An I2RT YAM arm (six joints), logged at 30 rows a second.
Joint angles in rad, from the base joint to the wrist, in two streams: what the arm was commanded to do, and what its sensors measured. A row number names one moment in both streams.
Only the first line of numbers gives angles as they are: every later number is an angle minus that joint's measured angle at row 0.
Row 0, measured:
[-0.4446 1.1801 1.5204 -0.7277 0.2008 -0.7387]
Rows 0 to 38, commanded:
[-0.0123 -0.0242 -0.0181 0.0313 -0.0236 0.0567]
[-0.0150 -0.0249 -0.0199 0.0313 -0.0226 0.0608]
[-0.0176 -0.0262 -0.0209 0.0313 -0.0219 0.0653]
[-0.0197 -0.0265 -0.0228 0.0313 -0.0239 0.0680]
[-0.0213 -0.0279 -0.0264 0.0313 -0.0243 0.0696]
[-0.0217 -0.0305 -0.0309 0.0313 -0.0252 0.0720]
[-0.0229 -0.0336 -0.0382 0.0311 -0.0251 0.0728]
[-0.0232 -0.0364 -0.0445 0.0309 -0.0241 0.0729]
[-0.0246 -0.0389 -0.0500 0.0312 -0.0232 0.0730]
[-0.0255 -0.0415 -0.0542 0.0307 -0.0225 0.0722]
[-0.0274 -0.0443 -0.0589 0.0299 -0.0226 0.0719]
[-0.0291 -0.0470 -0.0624 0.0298 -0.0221 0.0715]
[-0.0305 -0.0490 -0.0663 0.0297 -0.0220 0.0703]
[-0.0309 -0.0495 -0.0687 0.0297 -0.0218 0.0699]
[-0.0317 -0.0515 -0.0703 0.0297 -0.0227 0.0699]
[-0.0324 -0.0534 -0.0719 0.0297 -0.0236 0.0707]
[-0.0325 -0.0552 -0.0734 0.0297 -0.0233 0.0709]
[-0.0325 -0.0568 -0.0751 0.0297 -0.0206 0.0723]
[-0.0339 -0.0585 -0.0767 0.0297 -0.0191 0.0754]
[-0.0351 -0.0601 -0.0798 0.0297 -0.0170 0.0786]
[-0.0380 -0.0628 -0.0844 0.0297 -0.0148 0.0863]
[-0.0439 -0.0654 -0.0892 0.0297 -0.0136 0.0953]
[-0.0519 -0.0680 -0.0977 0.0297 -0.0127 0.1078]
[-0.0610 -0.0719 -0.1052 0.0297 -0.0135 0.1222]
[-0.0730 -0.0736 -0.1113 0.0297 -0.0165 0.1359]
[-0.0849 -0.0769 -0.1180 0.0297 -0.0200 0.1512]
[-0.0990 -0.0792 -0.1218 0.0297 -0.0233 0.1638]
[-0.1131 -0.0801 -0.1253 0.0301 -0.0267 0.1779]
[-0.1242 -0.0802 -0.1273 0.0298 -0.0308 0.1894]
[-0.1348 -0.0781 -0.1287 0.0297 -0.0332 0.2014]
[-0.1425 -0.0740 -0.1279 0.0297 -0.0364 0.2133]
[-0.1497 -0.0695 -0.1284 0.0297 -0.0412 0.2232]
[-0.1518 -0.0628 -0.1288 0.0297 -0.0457 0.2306]
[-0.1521 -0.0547 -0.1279 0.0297 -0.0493 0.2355]
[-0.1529 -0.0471 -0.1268 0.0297 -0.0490 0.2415]
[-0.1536 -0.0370 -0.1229 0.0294 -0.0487 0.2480]
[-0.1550 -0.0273 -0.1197 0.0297 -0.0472 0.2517]
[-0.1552 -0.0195 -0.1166 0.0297 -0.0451 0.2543]
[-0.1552 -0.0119 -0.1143 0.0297 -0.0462 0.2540]
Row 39, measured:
[-0.1511 -0.0443 -0.1244 -0.0076 -0.0324 0.2102]
